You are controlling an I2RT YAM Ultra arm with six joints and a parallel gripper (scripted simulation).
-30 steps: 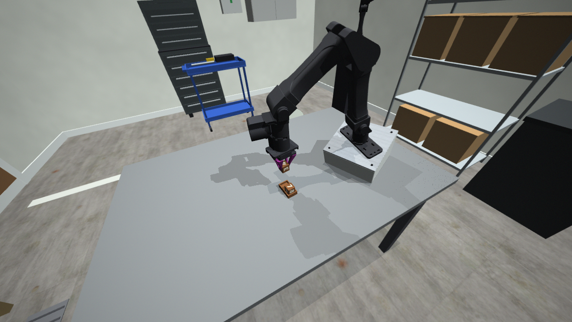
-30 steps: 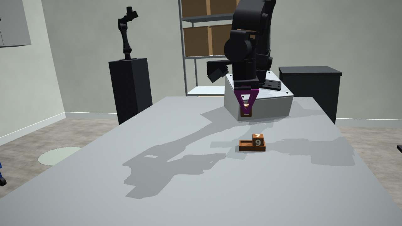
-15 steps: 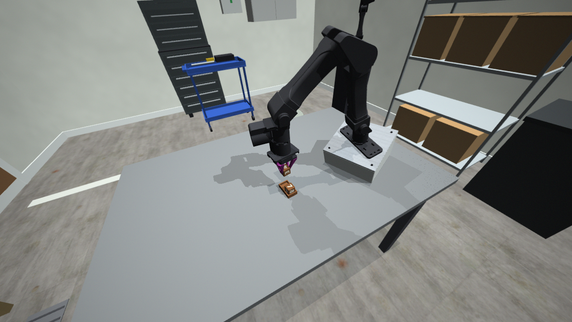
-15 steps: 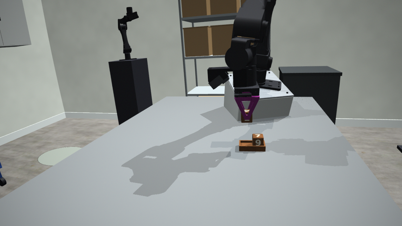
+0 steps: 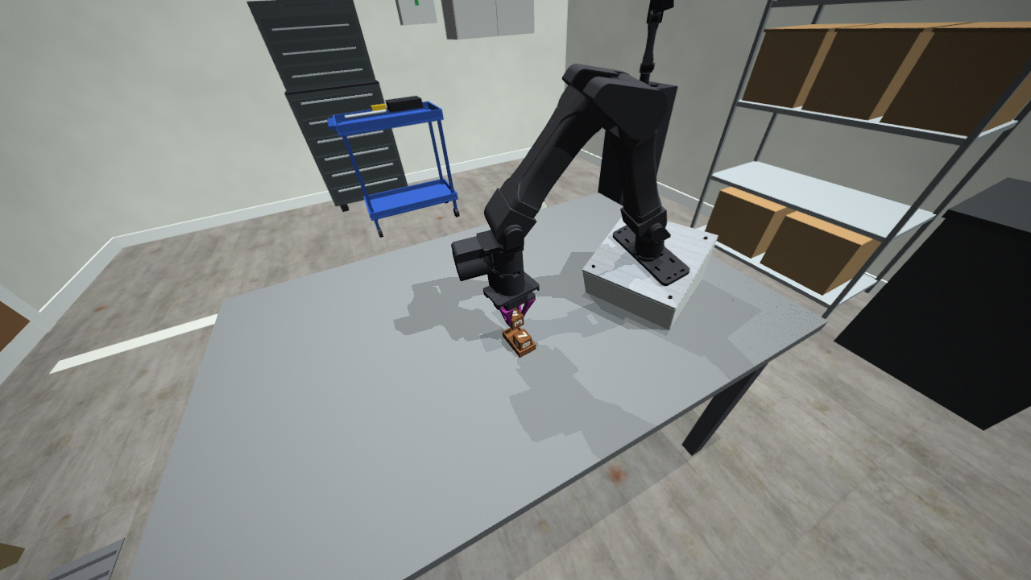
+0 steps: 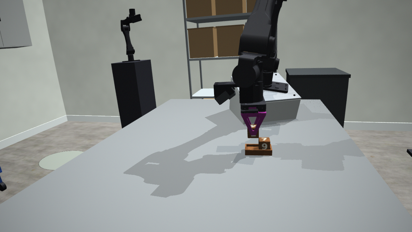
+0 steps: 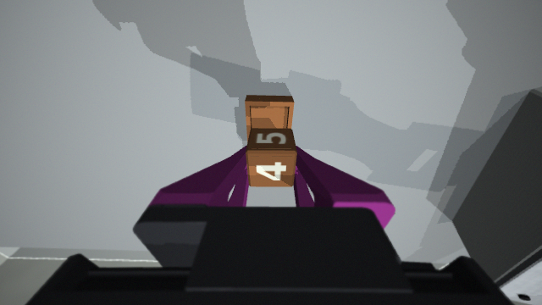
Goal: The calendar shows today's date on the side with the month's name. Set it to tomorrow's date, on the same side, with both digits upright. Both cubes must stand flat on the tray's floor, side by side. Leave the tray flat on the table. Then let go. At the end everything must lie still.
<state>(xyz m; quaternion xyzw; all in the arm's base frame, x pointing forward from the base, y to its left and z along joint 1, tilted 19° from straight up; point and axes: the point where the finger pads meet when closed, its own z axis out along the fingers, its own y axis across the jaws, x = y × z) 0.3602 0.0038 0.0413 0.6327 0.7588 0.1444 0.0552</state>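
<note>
My gripper is now 10 mm to the right of the brown wooden tray and 60 mm above it.
</note>
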